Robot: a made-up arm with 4 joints. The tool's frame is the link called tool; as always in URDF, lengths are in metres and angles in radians.
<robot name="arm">
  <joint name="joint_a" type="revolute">
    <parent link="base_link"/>
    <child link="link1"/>
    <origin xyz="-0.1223 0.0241 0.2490" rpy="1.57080 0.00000 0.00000"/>
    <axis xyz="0 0 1"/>
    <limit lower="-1.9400" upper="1.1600" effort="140" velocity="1"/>
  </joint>
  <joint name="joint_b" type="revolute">
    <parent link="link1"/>
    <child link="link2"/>
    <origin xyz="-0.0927 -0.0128 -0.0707" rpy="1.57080 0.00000 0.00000"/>
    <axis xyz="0 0 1"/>
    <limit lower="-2.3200" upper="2.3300" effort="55" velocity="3"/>
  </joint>
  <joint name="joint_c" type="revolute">
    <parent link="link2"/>
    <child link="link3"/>
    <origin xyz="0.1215 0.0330 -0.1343" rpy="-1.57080 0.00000 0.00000"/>
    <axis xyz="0 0 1"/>
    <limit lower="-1.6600" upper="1.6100" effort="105" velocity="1.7"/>
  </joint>
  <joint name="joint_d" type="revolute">
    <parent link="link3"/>
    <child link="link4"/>
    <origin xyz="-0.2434 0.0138 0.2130" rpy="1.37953 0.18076 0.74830"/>
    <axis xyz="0 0 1"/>
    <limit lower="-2.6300" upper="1.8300" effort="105" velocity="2"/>
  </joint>
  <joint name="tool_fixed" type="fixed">
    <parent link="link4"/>
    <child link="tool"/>
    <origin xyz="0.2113 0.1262 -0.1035" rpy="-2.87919 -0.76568 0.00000"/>
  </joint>
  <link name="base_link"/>
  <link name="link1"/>
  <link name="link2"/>
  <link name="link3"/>
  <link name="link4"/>
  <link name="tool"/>
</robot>
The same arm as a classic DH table. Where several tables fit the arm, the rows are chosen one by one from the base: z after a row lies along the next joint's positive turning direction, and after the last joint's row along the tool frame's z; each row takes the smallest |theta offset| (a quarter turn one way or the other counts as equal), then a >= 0, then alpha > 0; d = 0 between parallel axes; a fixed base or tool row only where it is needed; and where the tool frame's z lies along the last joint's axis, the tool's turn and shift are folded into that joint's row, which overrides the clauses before.
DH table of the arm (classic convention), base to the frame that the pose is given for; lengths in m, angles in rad. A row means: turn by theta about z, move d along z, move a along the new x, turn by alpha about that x. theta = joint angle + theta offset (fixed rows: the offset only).
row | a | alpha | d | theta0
base (fixed) | -0.1223 | 1.5708 | 0.249 | 0
joint_a | -0.0927 | 1.5708 | -0.0948 | 0
joint_b | 0.1215 | -1.5708 | -0.1215 | 0
joint_c | -0.1628 | 1.3827 | 0.2806 | 0.7831
joint_d | -0.0413 | -2.3409 | -0.0529 | -1.3851
tool (fixed) | 0 | 0 | 0.338 | -1.3072
Joint limits (rad, base to tool): -1.94..1.16 -2.32..2.33 -1.66..1.61 -2.63..1.83

